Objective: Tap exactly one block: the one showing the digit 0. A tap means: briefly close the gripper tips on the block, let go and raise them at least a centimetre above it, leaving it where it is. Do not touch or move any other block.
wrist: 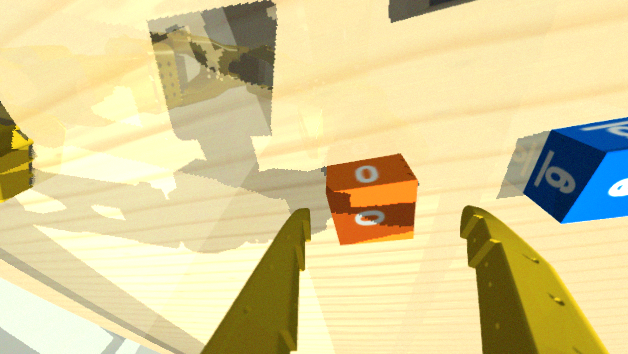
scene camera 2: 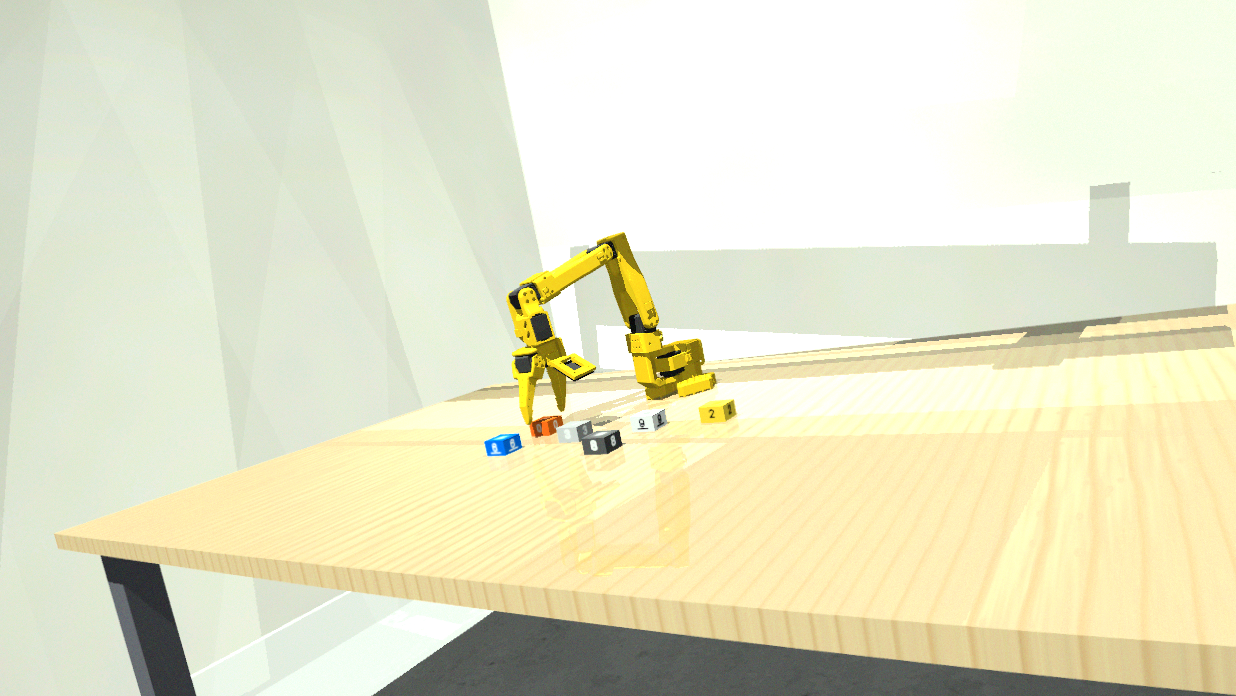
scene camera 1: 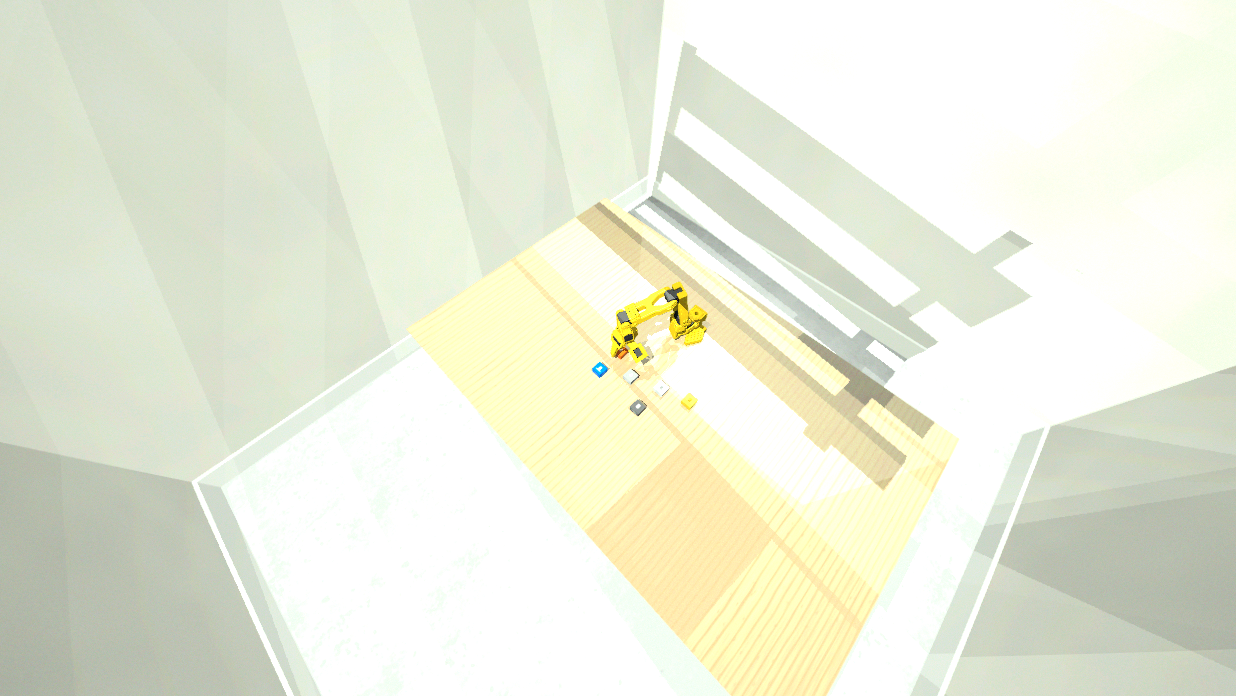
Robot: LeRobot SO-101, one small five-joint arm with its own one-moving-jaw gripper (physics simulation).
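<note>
The orange block [scene camera 1: 621, 353] [scene camera 2: 545, 427] [wrist: 377, 205] shows a white 0 on two visible faces in the wrist view. It rests on the table among the other blocks. My gripper [scene camera 1: 624, 349] [scene camera 2: 544, 415] [wrist: 386, 211] is open, with a wide gap between the jaws. In the wrist view the block appears in that gap, nearer the left jaw, with space on both sides; neither jaw presses on it. In the scene camera 2 view the tips are low, close to the block's top. Their exact height over it is hard to tell. In scene camera 1 the arm partly hides the block.
The blue block [scene camera 1: 599, 369] [scene camera 2: 502, 445] [wrist: 595, 170] lies beyond the right jaw in the wrist view. Nearby are a grey block [scene camera 1: 631, 376] [scene camera 2: 574, 431], a black block [scene camera 1: 638, 407] [scene camera 2: 601, 442], a white block [scene camera 1: 661, 389] [scene camera 2: 647, 421] and a yellow block [scene camera 1: 688, 401] [scene camera 2: 717, 411].
</note>
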